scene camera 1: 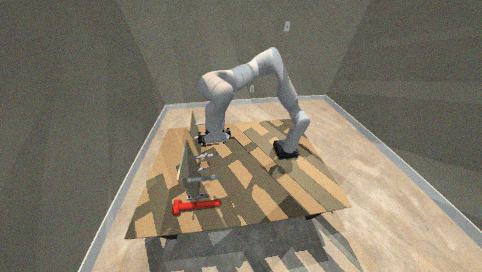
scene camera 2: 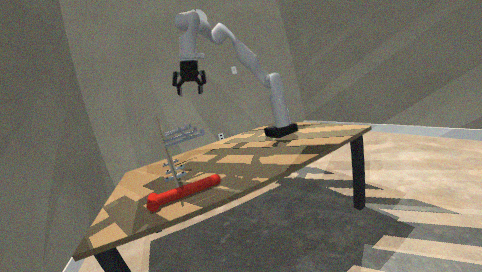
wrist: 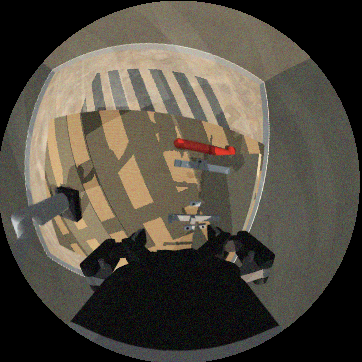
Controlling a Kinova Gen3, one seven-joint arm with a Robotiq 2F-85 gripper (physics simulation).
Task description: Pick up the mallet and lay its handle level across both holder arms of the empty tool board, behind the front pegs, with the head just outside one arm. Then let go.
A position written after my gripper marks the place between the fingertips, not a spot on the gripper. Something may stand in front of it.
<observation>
My gripper (wrist: pixel 175 233) is open, holding nothing. A red mallet (scene camera 2: pixel 154 200) sits on the table.
</observation>
